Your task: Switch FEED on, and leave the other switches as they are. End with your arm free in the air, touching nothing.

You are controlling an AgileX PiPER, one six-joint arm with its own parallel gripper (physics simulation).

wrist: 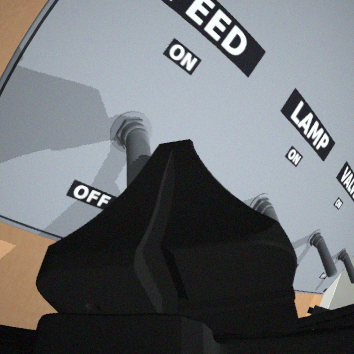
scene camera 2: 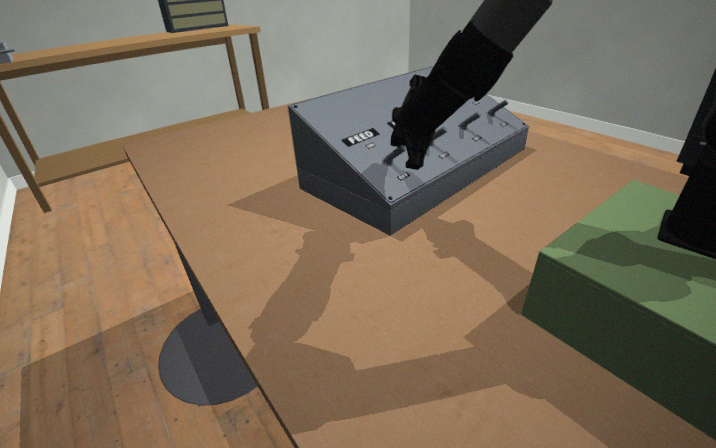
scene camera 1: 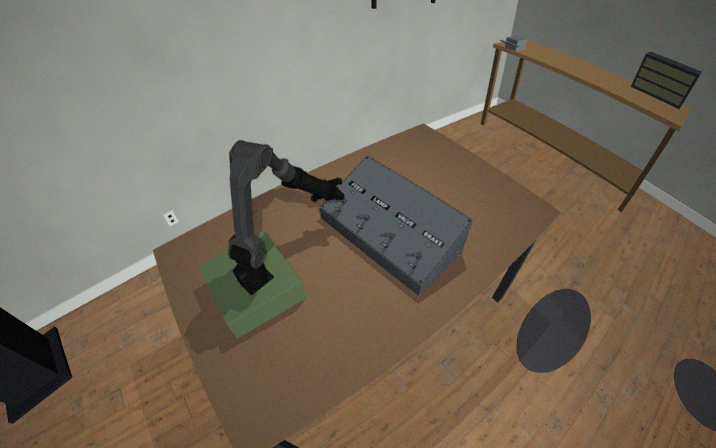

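Observation:
The grey sloped panel (scene camera 1: 417, 203) (scene camera 2: 330, 113) (wrist: 240, 110) bears a row of switches. The FEED lever (scene camera 2: 392, 155) (wrist: 137, 150) leans toward its OFF label (wrist: 91, 195), away from its ON label (wrist: 182, 56). The LAMP lever (scene camera 1: 361, 220) (wrist: 264, 206), VALVE lever (scene camera 1: 388, 239) (scene camera 2: 468, 121) (wrist: 324, 254) and BRAKE lever (scene camera 1: 415, 258) (scene camera 2: 497, 108) lean the same way. My gripper (scene camera 1: 341, 197) (scene camera 2: 415, 164) (wrist: 178, 161) is shut and empty, its tip low over the panel right beside the FEED lever. It hides that lever's outer end in the wrist view; contact cannot be told.
The panel stands on the brown table (scene camera 1: 327, 369) (scene camera 2: 401, 295). My arm's base stands on a green block (scene camera 1: 285, 295) (scene camera 2: 591, 316) at the table's other end. A wooden shelf table (scene camera 1: 596, 79) (scene camera 2: 132, 44) stands apart near the wall.

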